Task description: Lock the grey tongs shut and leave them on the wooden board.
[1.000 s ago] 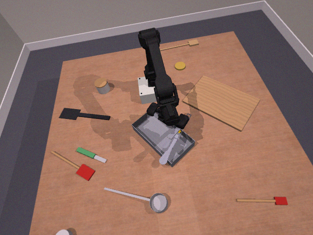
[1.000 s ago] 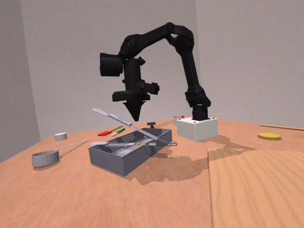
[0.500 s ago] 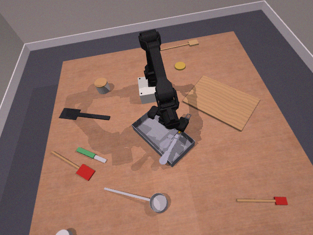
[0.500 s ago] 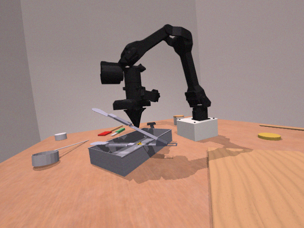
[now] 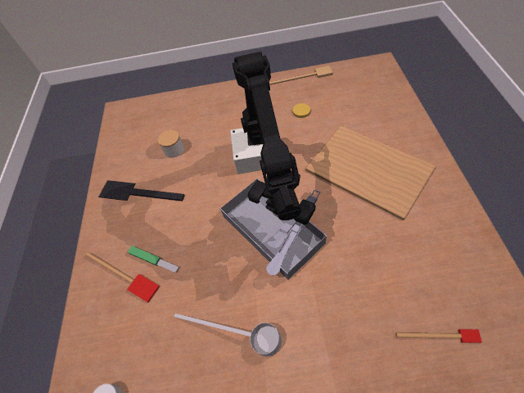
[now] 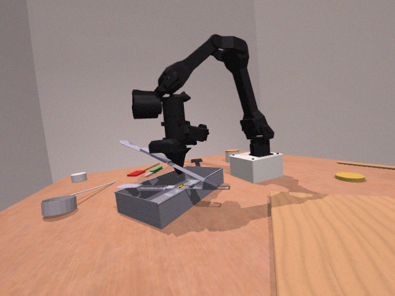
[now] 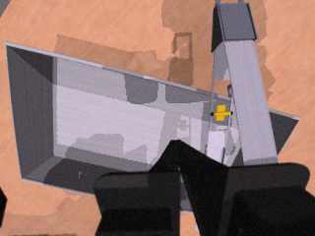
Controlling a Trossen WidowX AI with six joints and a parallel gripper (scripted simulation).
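My gripper tip is 4 cm to the left of the roasting tin and 5 cm above it. Also, from my gripper tip: wooden board 19 cm behind, 31 cm to the left, 7 cm below; green-handled tool 7 cm ahead, 41 cm to the right, 7 cm below; yellow disc 51 cm behind, 12 cm to the left, 7 cm below.
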